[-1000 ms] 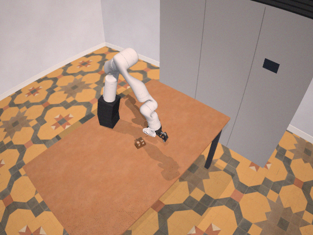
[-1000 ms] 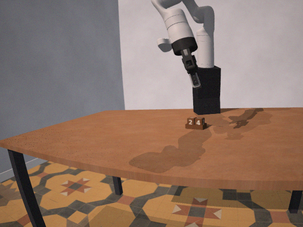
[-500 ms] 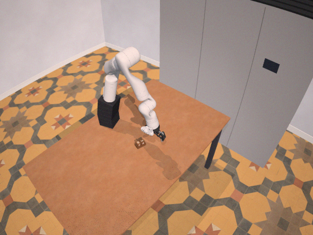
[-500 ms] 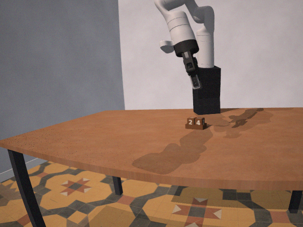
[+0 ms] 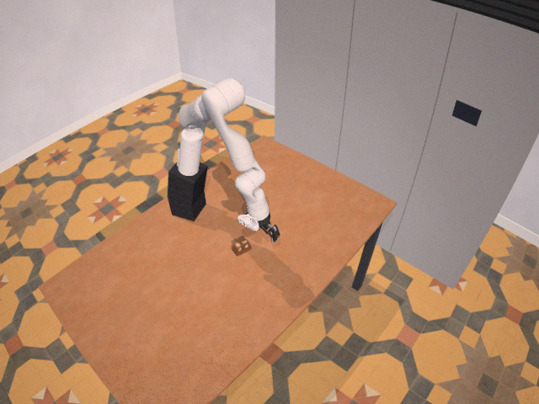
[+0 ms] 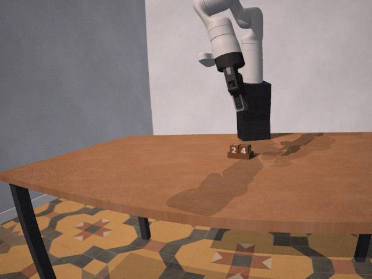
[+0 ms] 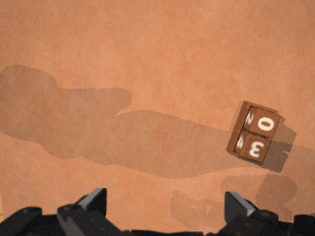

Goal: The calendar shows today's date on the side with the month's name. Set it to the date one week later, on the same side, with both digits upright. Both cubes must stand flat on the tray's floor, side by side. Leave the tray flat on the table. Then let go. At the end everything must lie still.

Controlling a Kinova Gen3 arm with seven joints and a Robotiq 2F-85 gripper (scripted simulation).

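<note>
Right now my hand is 150 mm above the brown tray, 110 mm past it and 30 mm to the left of it.
</note>
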